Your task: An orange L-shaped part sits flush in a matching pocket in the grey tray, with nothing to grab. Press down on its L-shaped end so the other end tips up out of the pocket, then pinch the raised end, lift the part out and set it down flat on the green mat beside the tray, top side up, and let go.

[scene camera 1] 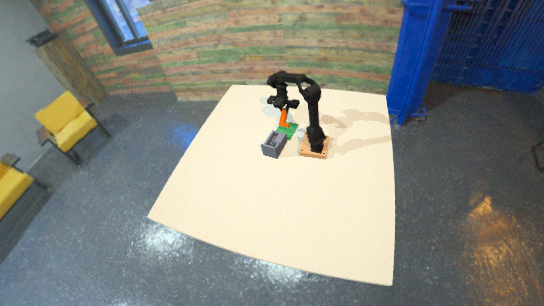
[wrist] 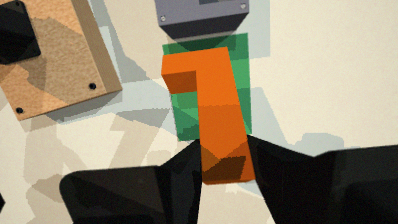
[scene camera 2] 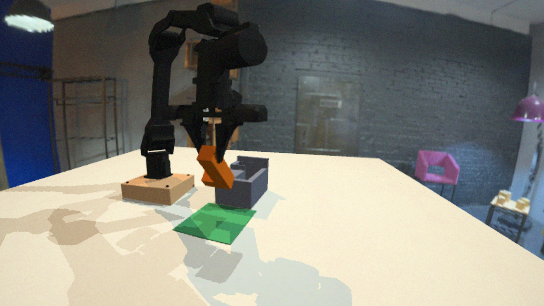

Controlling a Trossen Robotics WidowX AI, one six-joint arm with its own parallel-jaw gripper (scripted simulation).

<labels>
my gripper: holds an orange L-shaped part (scene camera 2: 218, 175)
</labels>
